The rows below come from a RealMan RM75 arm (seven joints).
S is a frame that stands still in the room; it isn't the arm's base.
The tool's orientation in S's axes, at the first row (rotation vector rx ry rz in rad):
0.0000 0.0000 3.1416
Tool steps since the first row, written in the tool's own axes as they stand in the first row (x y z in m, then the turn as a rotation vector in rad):
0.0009 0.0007 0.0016 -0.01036 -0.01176 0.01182
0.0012 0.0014 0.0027 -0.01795 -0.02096 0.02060
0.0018 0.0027 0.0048 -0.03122 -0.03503 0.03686
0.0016 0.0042 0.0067 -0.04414 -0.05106 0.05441
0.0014 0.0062 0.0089 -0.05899 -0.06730 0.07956
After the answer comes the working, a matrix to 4 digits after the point.
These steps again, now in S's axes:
-0.0009 -0.0007 0.0016 0.01036 0.01176 0.01182
-0.0012 -0.0014 0.0027 0.01795 0.02096 0.02060
-0.0018 -0.0027 0.0048 0.03122 0.03503 0.03686
-0.0016 -0.0042 0.0067 0.04414 0.05106 0.05441
-0.0014 -0.0062 0.0089 0.05899 0.06730 0.07956

The tool's axes in the first row as the columns of a matrix, in S's axes (rounded; the answer above uses it unrounded):
-1.0000 0.0000 0.0000
0.0000 -1.0000 0.0000
0.0000 0.0000 1.0000

